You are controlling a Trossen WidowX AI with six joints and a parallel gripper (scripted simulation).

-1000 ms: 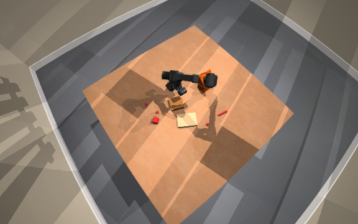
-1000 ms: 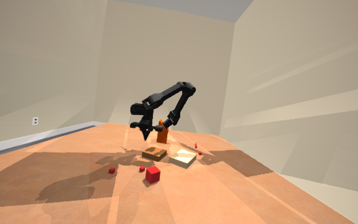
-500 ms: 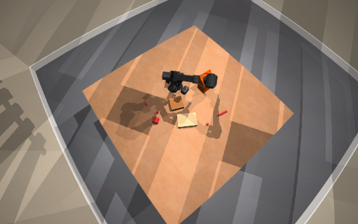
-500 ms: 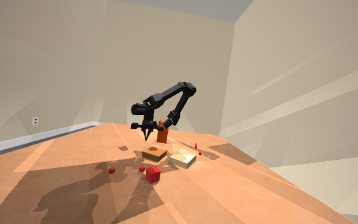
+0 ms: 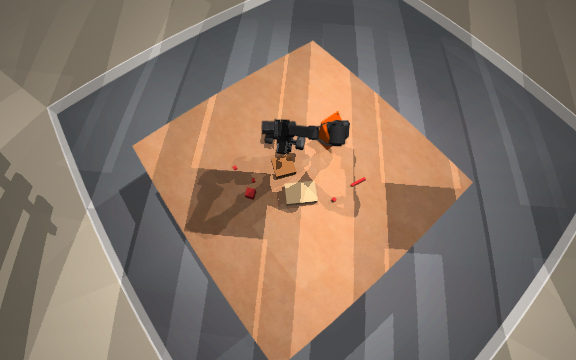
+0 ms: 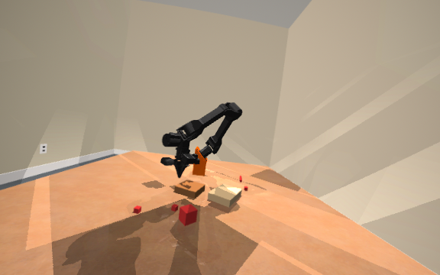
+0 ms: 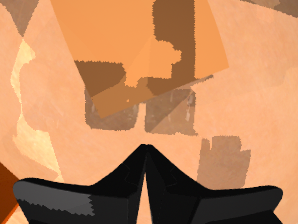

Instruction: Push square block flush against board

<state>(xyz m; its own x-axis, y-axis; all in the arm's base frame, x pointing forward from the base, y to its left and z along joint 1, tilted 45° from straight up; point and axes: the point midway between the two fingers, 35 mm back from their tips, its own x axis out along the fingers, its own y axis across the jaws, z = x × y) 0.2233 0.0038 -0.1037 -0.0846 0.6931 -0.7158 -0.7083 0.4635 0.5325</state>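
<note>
The brown square block lies 50 mm ahead of my gripper tip, 70 mm to the left of it and 20 mm below it. Round my gripper tip: red stick (210 mm behind, 330 mm to the left, 30 mm below); then cream board (60 mm ahead, 230 mm to the left, 20 mm below).
</note>
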